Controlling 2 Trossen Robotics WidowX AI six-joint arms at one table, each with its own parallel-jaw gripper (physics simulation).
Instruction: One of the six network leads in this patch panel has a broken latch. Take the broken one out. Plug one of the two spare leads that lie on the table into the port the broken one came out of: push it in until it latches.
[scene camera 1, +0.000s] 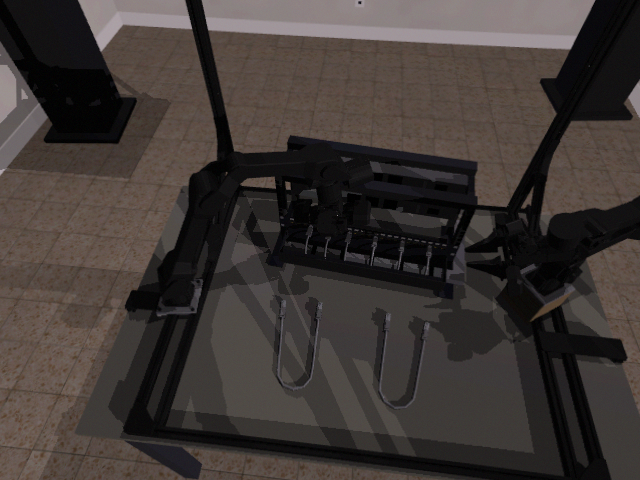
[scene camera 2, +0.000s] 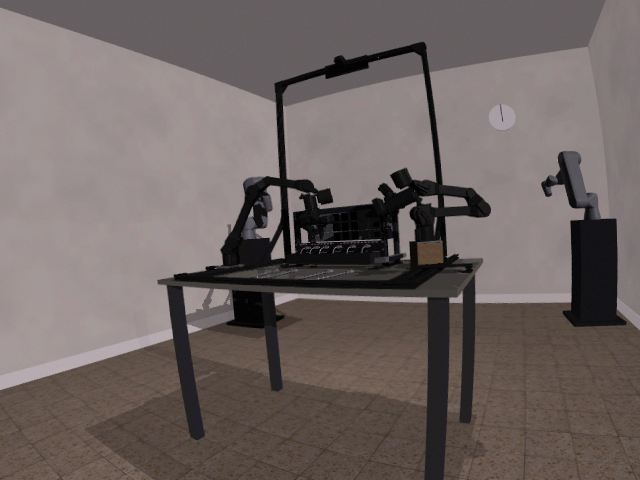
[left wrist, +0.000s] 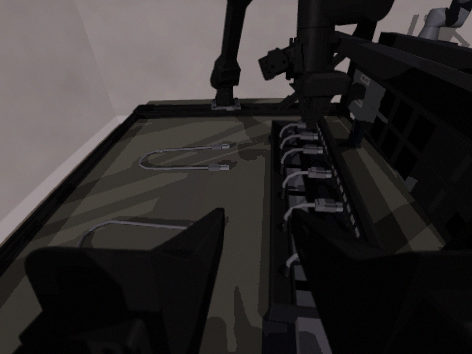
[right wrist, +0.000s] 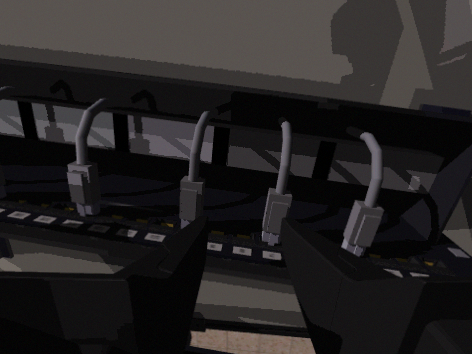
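Seen in the pictures: left gripper, fingertip midpoint: (scene camera 1: 465, 257) (scene camera 2: 367, 216) (left wrist: 257, 216); right gripper, fingertip midpoint: (scene camera 2: 317, 240) (left wrist: 307, 125) (right wrist: 244, 225); left arm's base at its link origin: (scene camera 1: 544, 281) (scene camera 2: 425, 240); right arm's base at its link origin: (scene camera 1: 179, 295) (scene camera 2: 230, 265) (left wrist: 225, 103).
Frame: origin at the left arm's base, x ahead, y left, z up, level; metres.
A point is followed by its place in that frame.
Observation:
The patch panel (scene camera 1: 361, 273) {z -0.065, x 0.360, y -0.252 m} (left wrist: 280, 295) {z -0.080, x 0.206, y -0.145 m} stands at the back of the table with six grey leads plugged in. Four of its leads (right wrist: 82, 187) {z -0.007, x 0.304, y -0.294 m} (right wrist: 191, 200) {z -0.007, x 0.359, y -0.336 m} (right wrist: 277, 215) {z -0.007, x 0.398, y -0.369 m} (right wrist: 363, 225) {z -0.007, x 0.438, y -0.400 m} show in the right wrist view; I cannot tell which latch is broken. One U-shaped spare lead (scene camera 1: 294, 387) {z -0.096, x 0.641, y -0.069 m} (left wrist: 170, 168) {z -0.098, x 0.563, y -0.121 m} lies in front of the panel; the other spare lead (scene camera 1: 397, 406) {z -0.096, x 0.453, y 0.072 m} (left wrist: 145, 224) {z -0.097, x 0.426, y -0.030 m} lies to its right in scene camera 1. My right gripper (right wrist: 244, 225) {z 0.016, x 0.387, y -0.354 m} is open and empty, above the port row. My left gripper (scene camera 1: 467, 256) {z 0.106, x 0.198, y -0.095 m} (left wrist: 257, 216) {z 0.106, x 0.198, y -0.095 m} is open and empty, beside the panel's right end.
The rack's upper beam (scene camera 1: 382, 153) {z 0.160, x 0.218, y -0.424 m} rises behind the port row. My right arm (scene camera 1: 279, 162) {z 0.308, x 0.520, y -0.356 m} reaches across its left part. A wood-coloured block (scene camera 1: 552, 305) {z -0.041, x 0.000, y 0.050 m} (scene camera 2: 430, 253) {z -0.044, x 0.000, y 0.050 m} is at my left arm's base. Black rails (scene camera 1: 320, 450) {z -0.088, x 0.647, y 0.075 m} edge the table, with upright posts at the back.

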